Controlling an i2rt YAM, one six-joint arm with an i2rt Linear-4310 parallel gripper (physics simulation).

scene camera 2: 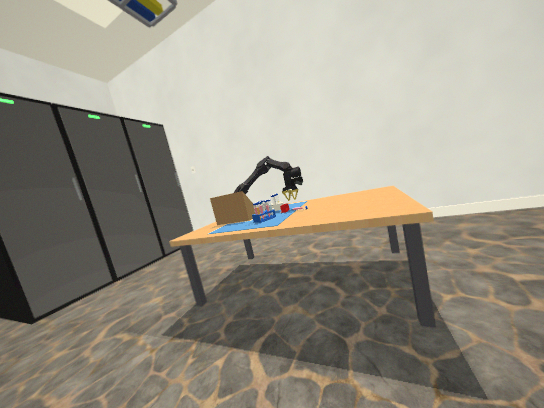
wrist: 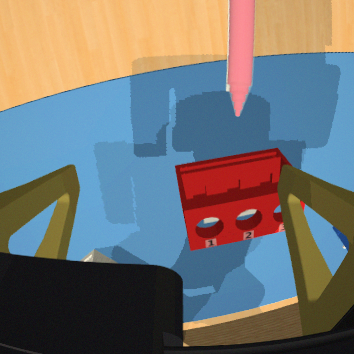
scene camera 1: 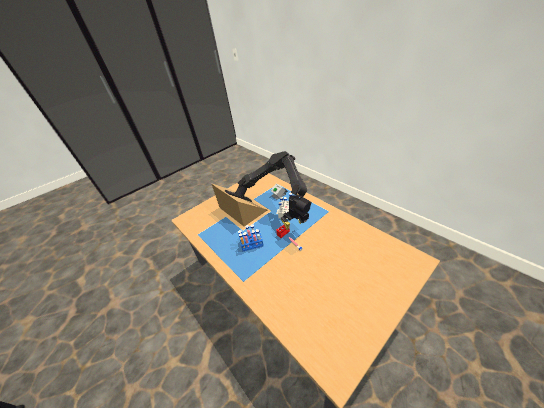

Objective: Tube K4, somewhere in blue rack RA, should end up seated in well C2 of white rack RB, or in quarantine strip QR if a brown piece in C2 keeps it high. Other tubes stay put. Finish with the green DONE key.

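Frame: origin at the arm's base, x up, y back, z right, level; centimetres.
Seen in the pictures: gripper, fingertip midpoint: (scene camera 2: 292, 200) (wrist: 178, 175) (scene camera 1: 293, 226); arm's base, origin of the base link: (scene camera 2: 236, 203) (scene camera 1: 238, 196).
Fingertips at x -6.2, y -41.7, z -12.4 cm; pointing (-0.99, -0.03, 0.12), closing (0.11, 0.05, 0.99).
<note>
Offsets run from my fingertips to a thing's top centre. "spot": to the spot under its first point. Level surfaces: height alone.
My gripper (scene camera 1: 295, 223) (scene camera 2: 290, 196) (wrist: 178, 175) is open and empty, its fingers spread above the red strip {dy +5.0, dx -1.7, dz +4.3 cm} (scene camera 1: 283, 231) (scene camera 2: 285, 208) (wrist: 230, 230). The strip has holes labelled 1, 2 and 3; the right finger covers part of hole 3 in the wrist view. A pink tube {dy -6.2, dx -4.9, dz +4.7 cm} (scene camera 1: 295, 243) (wrist: 241, 45) lies past the strip across the mat's edge, its blue cap on the wood. Blue rack RA {spot: dy +8.2, dx -5.3, dz +25.2 cm} (scene camera 1: 252, 246) (scene camera 2: 264, 217) holds several capped tubes. White rack RB {dy +20.5, dx +5.7, dz -7.9 cm} (scene camera 1: 282, 209) is partly hidden by the arm; well C2 cannot be made out. Tube labels are too small to read.
A brown slanted panel (scene camera 1: 240, 207) (scene camera 2: 230, 207) stands beside the arm's base and blue rack. A grey box with the green key {spot: dy +36.4, dx -0.1, dz -14.3 cm} (scene camera 1: 276, 190) is at the mat's far end, behind the white rack. The blue mat {dx -6.8 cm} (scene camera 1: 245, 267) lies on the wooden table {dx -7.0 cm} (scene camera 1: 345, 300).
</note>
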